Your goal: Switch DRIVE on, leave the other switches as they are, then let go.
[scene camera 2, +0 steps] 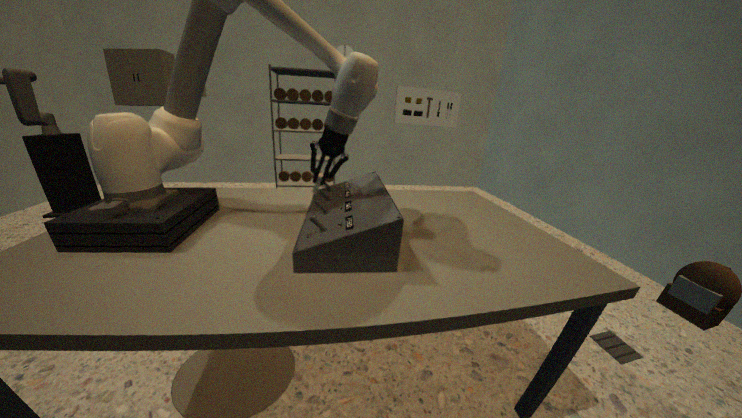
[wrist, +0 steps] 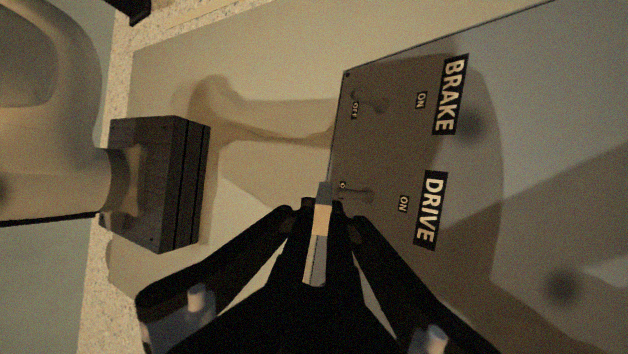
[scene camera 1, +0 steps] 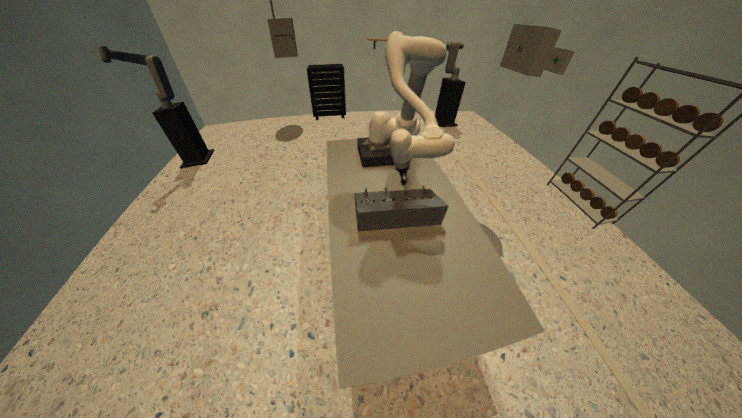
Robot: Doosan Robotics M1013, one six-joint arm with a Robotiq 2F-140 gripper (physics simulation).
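Places are measured from the arm's base along level axes (x ahead, y left, z up), in millimetres.
Where they show: gripper, between the fingertips: (scene camera 2: 314, 191) (wrist: 324, 193) (scene camera 1: 403, 185); arm's base, origin of its link: (scene camera 2: 138, 202) (wrist: 128, 180) (scene camera 1: 378, 145).
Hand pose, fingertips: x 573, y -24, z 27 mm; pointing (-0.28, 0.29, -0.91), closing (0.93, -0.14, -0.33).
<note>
Each offset is from my fingertips to the top centre of the thing. "*": to the spot under its first point. Level surfaces: height alone.
The dark grey switch box (scene camera 1: 399, 217) (scene camera 2: 358, 249) (wrist: 390, 145) stands on the table with a sloped top and several toggle levers. In the wrist view, the DRIVE lever @(33 mm ahead, 1 mm right, 8 mm up) (wrist: 357, 194) leans toward its partly covered OFF label, away from the ON label @(* 91 mm ahead, 10 mm right, 17 mm down) (wrist: 403, 203). The BRAKE lever @(53 mm ahead, 118 mm left, 8 mm up) (wrist: 372, 101) also leans to OFF. My gripper (scene camera 1: 404, 181) (scene camera 2: 322, 181) (wrist: 324, 193) is shut and empty. Its fingertips are low at the base-side edge of the box, close beside the DRIVE lever's tip. Whether they touch it I cannot tell. The other switches' labels are too small to read in the scene views.
The box rests on the table @(119 mm down) (scene camera 1: 415, 321) (scene camera 2: 155, 306). The arm's dark base block (scene camera 1: 374, 154) (scene camera 2: 129, 228) (wrist: 165, 185) stands behind it. The BRAKE lever is the neighbour on one side of DRIVE; further levers @(12 mm ahead, 119 mm right, 8 mm up) (scene camera 1: 385, 193) stand on the other side.
</note>
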